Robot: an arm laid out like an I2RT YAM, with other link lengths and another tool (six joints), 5 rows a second.
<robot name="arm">
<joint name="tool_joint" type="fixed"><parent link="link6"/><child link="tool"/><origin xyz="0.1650 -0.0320 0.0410" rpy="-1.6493 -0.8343 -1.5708"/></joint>
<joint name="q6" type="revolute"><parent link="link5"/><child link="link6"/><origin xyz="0.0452 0.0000 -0.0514" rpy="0.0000 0.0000 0.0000"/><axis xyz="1 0 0"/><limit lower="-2.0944" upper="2.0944"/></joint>
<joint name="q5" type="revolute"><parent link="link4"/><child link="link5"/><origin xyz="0.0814 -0.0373 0.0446" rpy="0.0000 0.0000 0.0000"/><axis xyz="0 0 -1"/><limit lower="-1.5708" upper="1.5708"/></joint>
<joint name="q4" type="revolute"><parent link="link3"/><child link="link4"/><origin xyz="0.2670 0.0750 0.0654" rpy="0.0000 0.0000 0.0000"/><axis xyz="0 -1 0"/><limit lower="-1.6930" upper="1.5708"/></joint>
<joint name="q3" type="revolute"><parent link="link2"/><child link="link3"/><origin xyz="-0.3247 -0.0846 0.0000" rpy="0.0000 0.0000 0.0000"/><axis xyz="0 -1 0"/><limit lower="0.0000" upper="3.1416"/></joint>
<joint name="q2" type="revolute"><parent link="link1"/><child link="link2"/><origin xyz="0.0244 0.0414 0.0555" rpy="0.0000 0.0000 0.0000"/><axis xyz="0 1 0"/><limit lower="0.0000" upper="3.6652"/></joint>
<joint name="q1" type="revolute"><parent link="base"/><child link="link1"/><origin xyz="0.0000 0.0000 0.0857" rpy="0.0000 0.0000 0.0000"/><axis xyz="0 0 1"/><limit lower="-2.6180" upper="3.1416"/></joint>
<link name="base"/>
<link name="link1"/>
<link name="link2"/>
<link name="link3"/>
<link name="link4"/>
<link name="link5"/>
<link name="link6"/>
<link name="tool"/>
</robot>
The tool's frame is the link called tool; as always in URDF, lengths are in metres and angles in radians.
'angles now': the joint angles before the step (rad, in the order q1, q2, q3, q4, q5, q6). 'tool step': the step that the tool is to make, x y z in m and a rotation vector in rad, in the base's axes. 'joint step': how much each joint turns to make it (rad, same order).
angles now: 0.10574, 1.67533, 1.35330, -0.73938, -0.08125, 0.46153
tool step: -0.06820, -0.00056, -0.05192, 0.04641, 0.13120, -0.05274
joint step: 0.00471, -0.09067, -0.21782, 0.00914, -0.02927, 0.07827
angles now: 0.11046, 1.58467, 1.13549, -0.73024, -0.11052, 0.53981
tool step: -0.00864, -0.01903, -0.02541, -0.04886, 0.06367, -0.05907
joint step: -0.01380, 0.04430, -0.02491, 0.00312, 0.05522, 0.02776
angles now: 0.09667, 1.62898, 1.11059, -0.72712, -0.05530, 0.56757
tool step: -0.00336, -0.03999, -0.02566, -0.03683, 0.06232, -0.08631
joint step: -0.07951, 0.06905, -0.00302, 0.00765, 0.03377, -0.00305
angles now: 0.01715, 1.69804, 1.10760, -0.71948, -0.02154, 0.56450
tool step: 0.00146, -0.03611, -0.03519, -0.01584, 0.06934, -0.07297
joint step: -0.07999, 0.11185, 0.01665, 0.02611, 0.01540, -0.01071
